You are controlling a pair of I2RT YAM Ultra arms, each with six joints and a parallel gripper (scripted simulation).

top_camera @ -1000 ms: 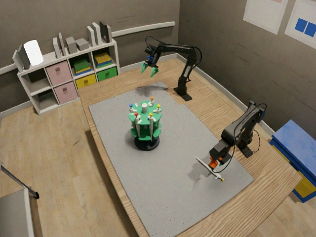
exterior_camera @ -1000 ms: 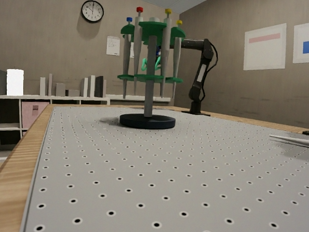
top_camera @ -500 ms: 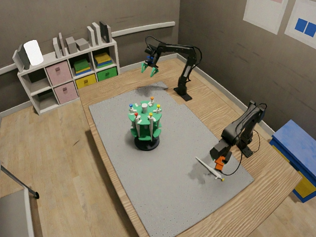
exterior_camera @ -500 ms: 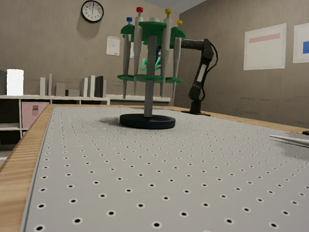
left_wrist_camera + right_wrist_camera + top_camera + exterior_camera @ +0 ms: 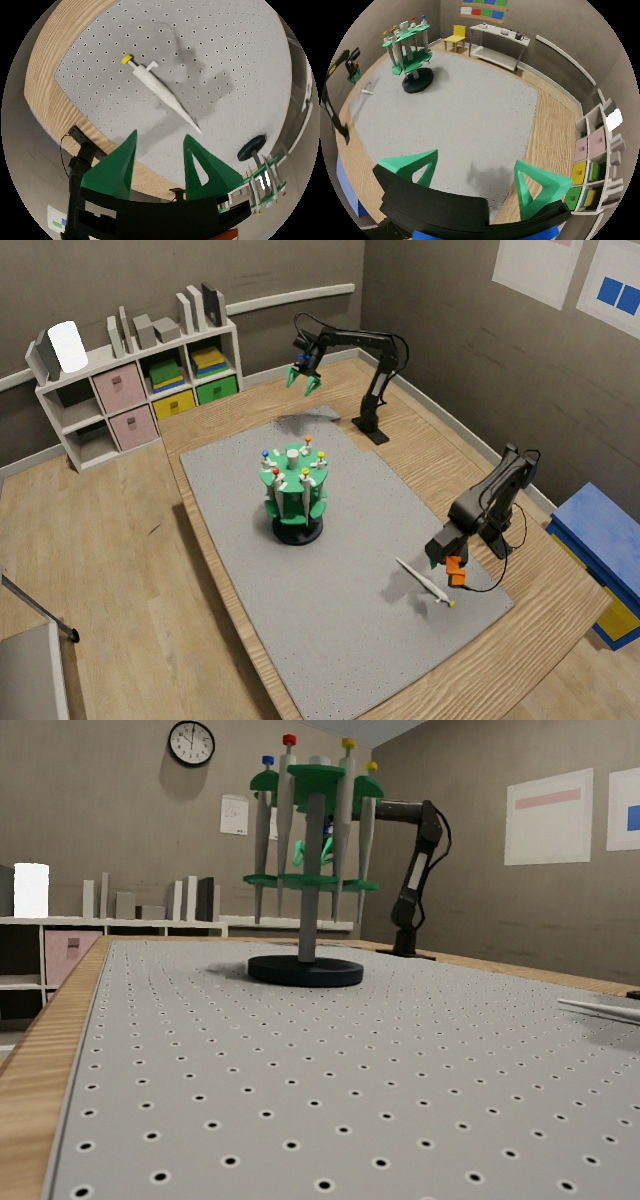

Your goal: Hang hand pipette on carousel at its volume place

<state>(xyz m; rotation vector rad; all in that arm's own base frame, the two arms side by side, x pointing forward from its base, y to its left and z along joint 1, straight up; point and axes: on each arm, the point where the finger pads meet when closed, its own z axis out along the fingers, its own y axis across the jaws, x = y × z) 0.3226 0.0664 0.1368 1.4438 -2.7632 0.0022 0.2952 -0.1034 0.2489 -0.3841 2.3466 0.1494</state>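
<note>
Right now the hand pipette is 2 cm ahead of my left hand, 2 cm to the right of it and 12 cm below it.
</note>
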